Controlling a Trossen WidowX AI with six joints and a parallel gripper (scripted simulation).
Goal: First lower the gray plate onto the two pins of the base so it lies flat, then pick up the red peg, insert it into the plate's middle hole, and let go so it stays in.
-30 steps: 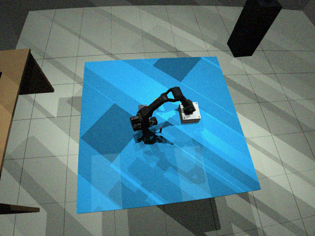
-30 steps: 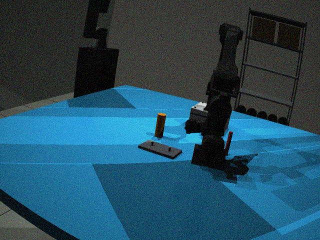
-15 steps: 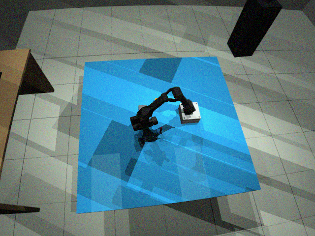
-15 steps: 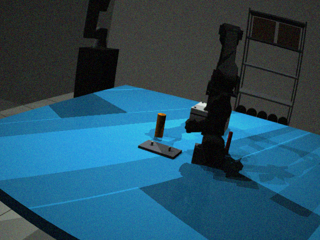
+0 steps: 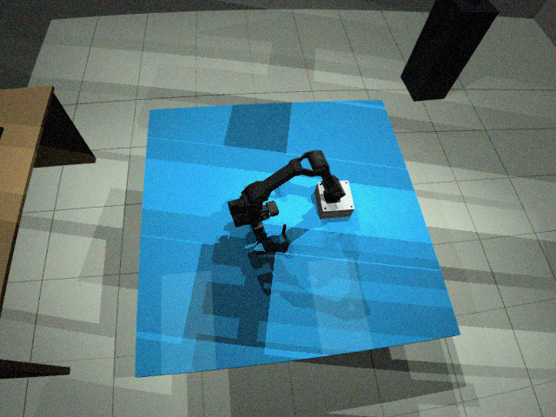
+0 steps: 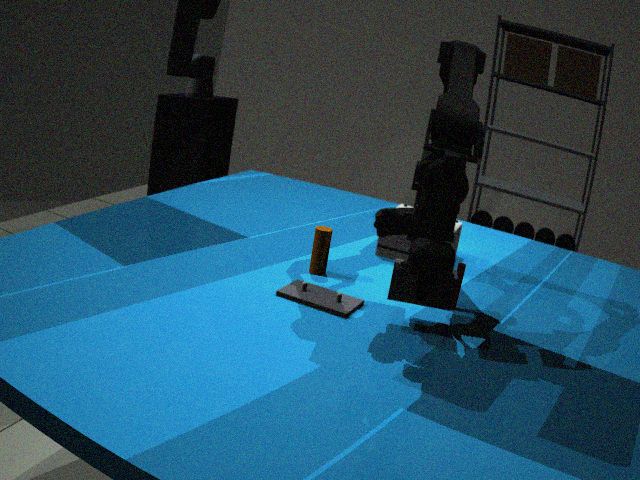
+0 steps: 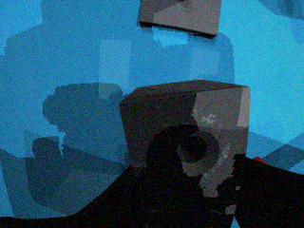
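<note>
Now: the dark base 20 mm behind my gripper tip, 150 mm to the right of it and 40 mm below it. The rest, counted from my gripper tip: gray plate (30 mm above); red peg (120 mm behind, 50 mm to the left, 10 mm below); orange cylinder (130 mm behind, 200 mm to the right, 10 mm below).
</note>
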